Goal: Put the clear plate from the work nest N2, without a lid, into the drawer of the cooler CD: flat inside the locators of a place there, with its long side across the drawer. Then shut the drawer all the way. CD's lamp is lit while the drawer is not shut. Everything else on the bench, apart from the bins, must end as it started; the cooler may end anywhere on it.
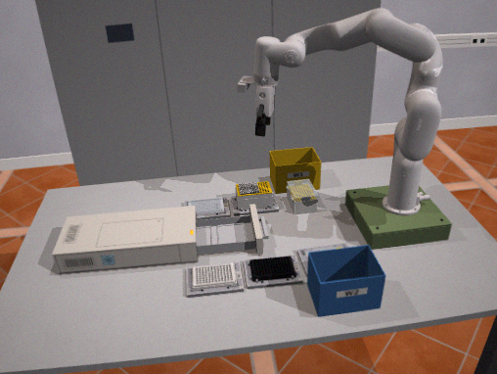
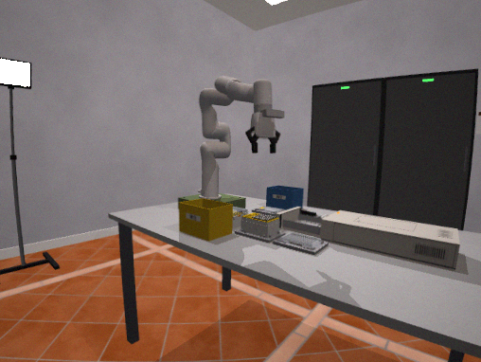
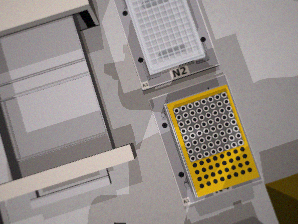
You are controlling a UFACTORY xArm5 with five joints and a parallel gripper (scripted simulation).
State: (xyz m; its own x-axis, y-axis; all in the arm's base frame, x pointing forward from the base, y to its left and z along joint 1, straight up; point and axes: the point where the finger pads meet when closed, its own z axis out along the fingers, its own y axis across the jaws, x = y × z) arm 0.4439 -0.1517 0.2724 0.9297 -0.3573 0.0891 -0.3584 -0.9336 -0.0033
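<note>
Right now the clear plate is 21 cm ahead of my hand, 6 cm to the right of it and 31 cm below it. From my hand the other things lie so: yellow bin W1: 16 cm behind, 18 cm to the right, 29 cm below; yellow tip box: 2 cm ahead, 6 cm to the right, 28 cm below; drawer: 18 cm ahead, 13 cm to the left, 29 cm below.
</note>
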